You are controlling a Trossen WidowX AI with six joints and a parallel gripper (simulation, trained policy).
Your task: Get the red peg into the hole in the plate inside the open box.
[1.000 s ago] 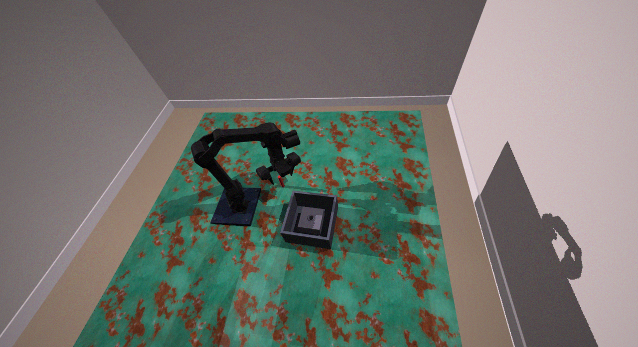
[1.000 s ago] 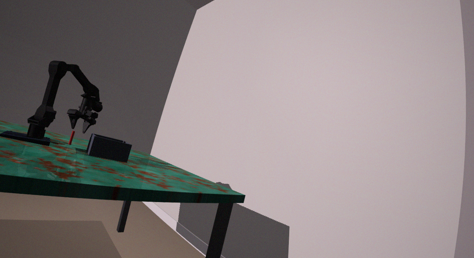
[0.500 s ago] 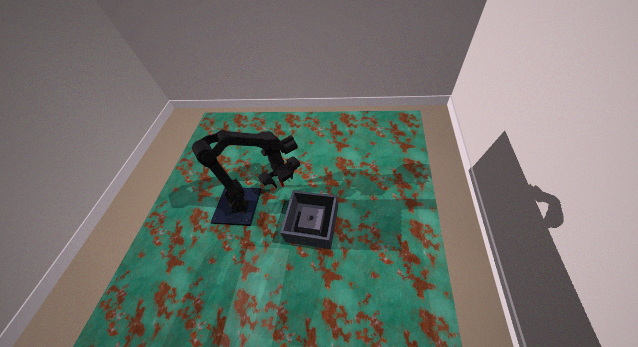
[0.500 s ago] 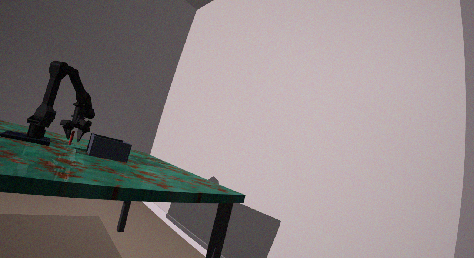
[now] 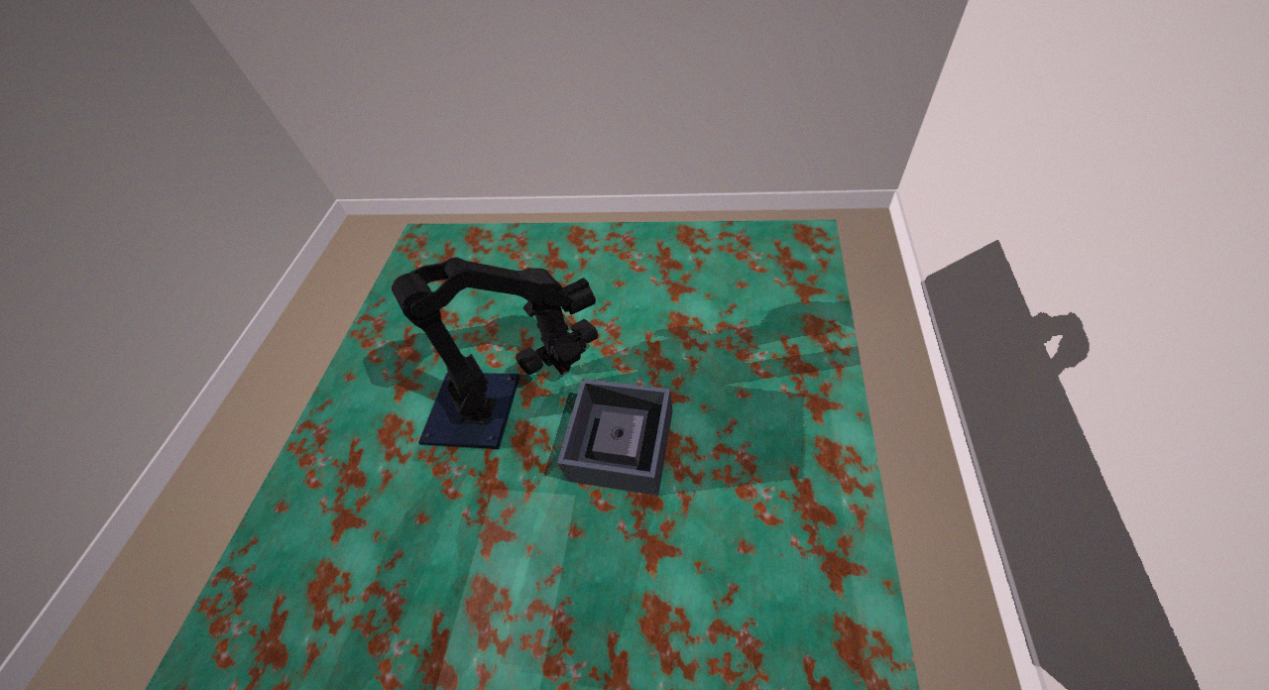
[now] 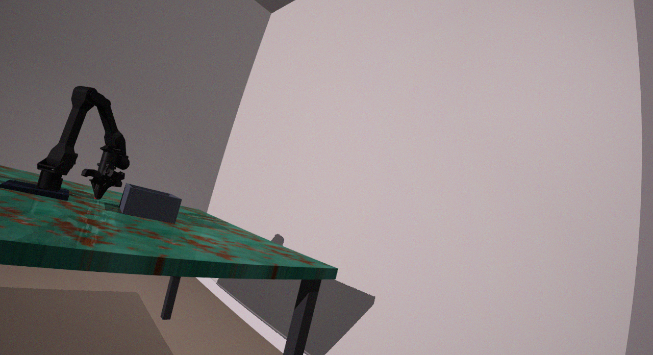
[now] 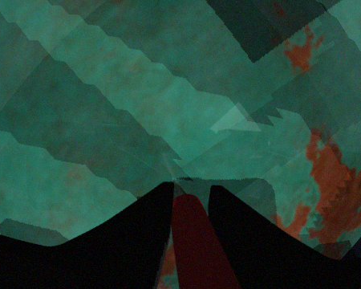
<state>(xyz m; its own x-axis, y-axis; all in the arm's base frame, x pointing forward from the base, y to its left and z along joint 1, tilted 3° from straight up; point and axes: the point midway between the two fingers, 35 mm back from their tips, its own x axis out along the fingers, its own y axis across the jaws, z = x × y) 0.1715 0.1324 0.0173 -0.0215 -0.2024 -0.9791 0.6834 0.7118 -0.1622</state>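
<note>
The grey plate lies 170 mm to the right of my gripper tip, 170 mm ahead of it and 40 mm above it. Also, from my gripper tip: box (170 mm to the right, 170 mm ahead, 20 mm above); red peg (40 mm above, 10 mm to the left).
</note>
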